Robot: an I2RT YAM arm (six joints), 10 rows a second.
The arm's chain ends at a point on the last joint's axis. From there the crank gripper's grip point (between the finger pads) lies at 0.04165 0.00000 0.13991 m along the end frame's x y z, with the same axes.
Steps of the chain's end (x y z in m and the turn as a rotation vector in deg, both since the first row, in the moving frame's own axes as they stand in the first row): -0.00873, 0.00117, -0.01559, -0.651, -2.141, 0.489; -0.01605, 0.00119, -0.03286, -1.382, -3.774, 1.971; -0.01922, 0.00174, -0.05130, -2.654, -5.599, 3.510; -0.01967, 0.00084, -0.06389, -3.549, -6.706, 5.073; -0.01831, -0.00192, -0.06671, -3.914, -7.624, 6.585; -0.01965, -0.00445, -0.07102, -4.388, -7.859, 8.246
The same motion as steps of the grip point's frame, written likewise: -0.01399, 0.00310, -0.01414, -0.651, -2.141, 0.489; -0.02543, 0.00587, -0.03048, -1.382, -3.774, 1.971; -0.03333, 0.01042, -0.04812, -2.654, -5.599, 3.510; -0.03681, 0.01257, -0.06037, -3.549, -6.706, 5.073; -0.03801, 0.01146, -0.06292, -3.914, -7.624, 6.585; -0.04028, 0.01098, -0.06730, -4.388, -7.859, 8.246
